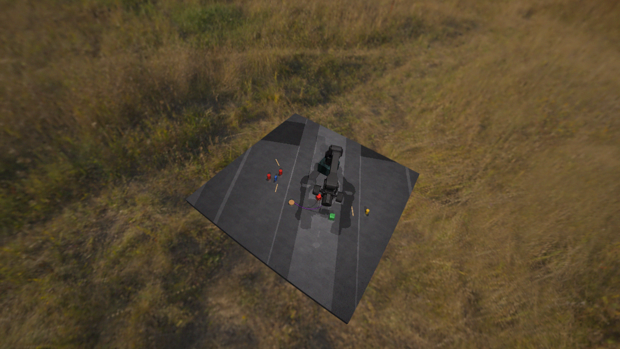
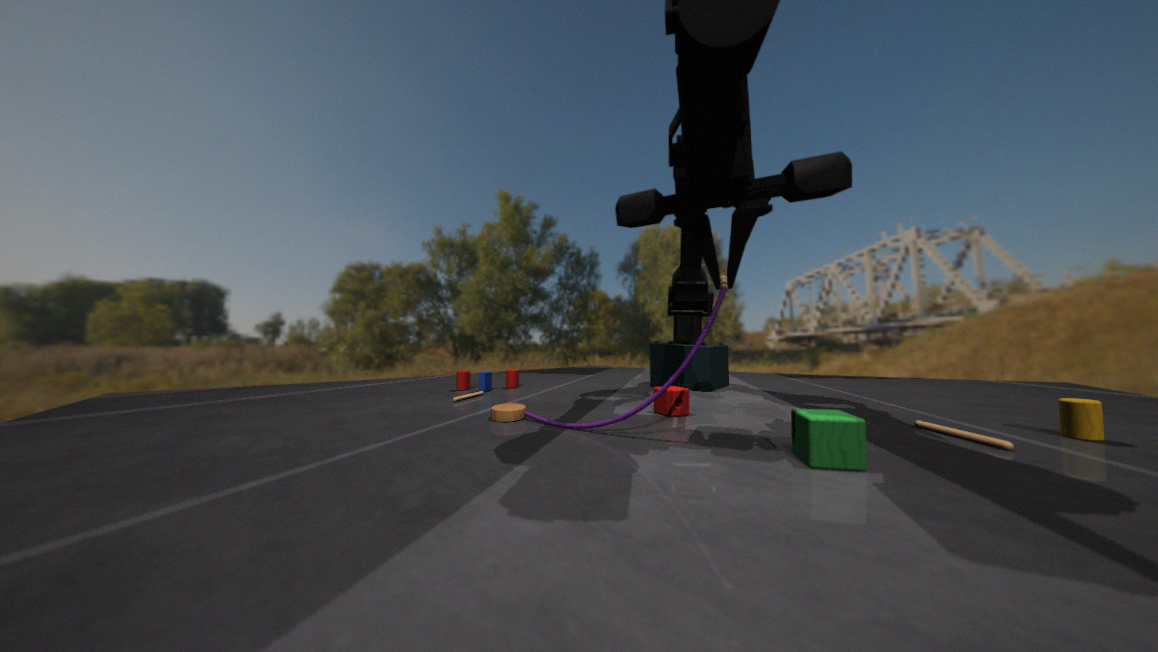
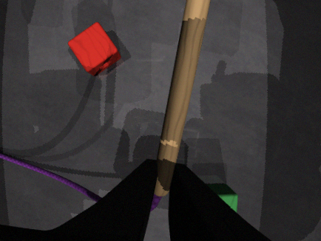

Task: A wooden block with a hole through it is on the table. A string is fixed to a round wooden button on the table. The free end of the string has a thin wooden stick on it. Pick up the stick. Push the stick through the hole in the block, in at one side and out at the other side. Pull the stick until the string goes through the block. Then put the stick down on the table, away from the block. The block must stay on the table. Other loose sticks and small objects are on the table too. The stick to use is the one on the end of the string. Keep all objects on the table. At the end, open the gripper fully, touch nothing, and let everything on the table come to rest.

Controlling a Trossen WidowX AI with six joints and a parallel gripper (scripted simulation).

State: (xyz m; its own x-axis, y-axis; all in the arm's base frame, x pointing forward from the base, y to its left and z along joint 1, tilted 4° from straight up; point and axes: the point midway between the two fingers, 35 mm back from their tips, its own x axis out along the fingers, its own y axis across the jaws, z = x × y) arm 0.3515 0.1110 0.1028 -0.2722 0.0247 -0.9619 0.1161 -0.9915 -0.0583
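Right now the thin wooden stick is 10 mm behind my gripper tip and 10 mm above it. Round my gripper tip: red block: 120 mm below, 70 mm to the right, 60 mm behind; loose stick: 180 mm to the left, 140 mm below, 80 mm behind; green block: 120 mm below, 70 mm to the left, 50 mm ahead.
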